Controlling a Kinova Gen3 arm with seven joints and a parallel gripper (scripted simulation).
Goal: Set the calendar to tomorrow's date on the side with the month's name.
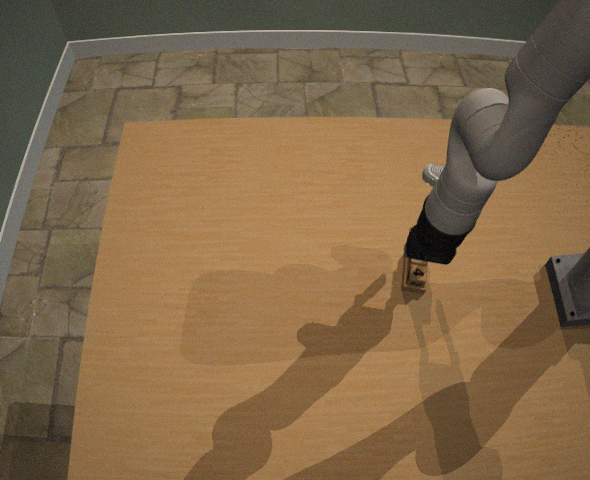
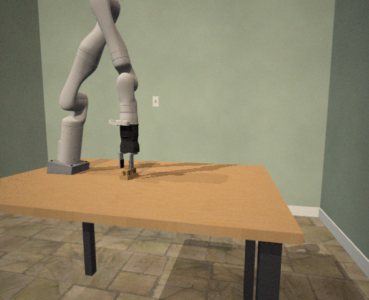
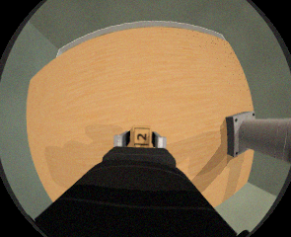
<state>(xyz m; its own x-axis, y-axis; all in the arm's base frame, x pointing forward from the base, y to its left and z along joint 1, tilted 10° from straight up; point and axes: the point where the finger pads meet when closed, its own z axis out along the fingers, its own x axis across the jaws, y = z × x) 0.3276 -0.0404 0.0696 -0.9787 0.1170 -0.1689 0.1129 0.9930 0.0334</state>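
The tray lies 2 cm to the left of my hand and 5 cm below it.
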